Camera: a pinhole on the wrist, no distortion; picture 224 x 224 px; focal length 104.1 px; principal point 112.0 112.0 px. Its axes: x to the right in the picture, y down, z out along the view. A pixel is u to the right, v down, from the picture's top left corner.
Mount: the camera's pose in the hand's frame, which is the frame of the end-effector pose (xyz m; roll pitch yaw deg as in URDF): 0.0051 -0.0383 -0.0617 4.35 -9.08 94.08
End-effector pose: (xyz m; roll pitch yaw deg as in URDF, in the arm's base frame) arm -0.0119 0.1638 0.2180 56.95 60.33 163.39
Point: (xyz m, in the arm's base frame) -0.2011 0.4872 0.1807
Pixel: 147.2 75.0
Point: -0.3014 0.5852 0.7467
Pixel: 201.1 163.8
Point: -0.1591 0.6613 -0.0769
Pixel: 99.2 43.9
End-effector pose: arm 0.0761 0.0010 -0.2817 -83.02 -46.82 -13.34
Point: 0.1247 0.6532 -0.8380
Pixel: 216.6 205.4
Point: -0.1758 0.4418 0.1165
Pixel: 45.2 116.8
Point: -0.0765 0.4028 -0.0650
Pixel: 76.6 126.2
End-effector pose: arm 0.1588 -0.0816 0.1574 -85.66 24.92 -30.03
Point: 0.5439 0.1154 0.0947
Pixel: 129.7 63.7
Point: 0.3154 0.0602 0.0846
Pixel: 164.7 81.9
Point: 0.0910 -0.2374 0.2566
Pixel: behind the camera
